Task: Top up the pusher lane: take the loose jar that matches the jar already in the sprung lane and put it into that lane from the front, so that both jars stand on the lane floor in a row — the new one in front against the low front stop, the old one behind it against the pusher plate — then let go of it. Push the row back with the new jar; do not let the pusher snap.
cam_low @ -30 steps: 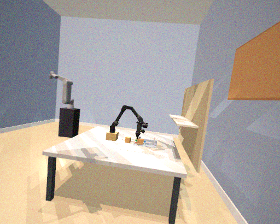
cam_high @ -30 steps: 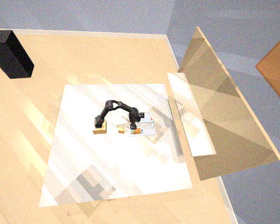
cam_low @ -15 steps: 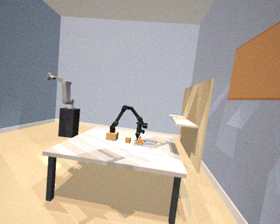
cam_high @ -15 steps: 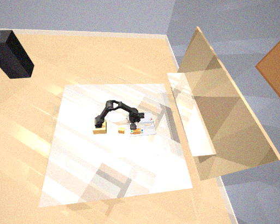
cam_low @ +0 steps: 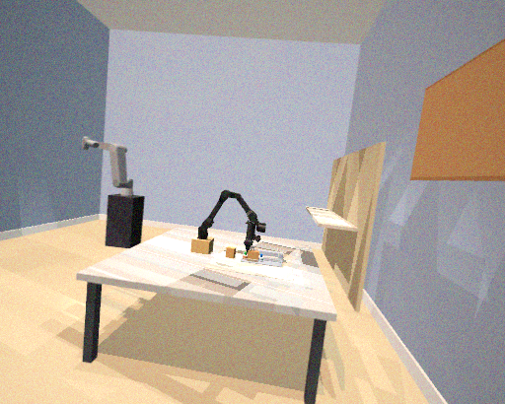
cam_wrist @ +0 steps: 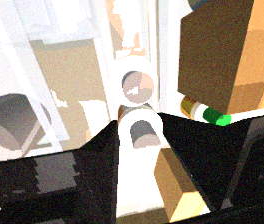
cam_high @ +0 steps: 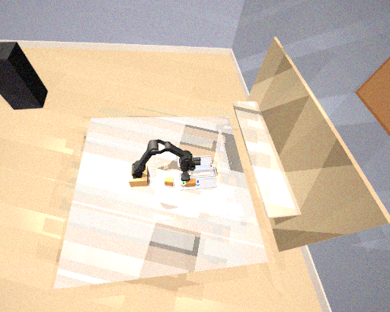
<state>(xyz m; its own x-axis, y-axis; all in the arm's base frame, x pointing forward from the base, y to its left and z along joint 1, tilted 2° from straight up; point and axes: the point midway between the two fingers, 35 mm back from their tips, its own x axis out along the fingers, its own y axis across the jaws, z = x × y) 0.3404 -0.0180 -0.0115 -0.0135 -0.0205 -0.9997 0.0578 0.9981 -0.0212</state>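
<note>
Now: the brown block 12 cm behind my gripper tip, 4 cm to the right of it and 1 cm below it.
</note>
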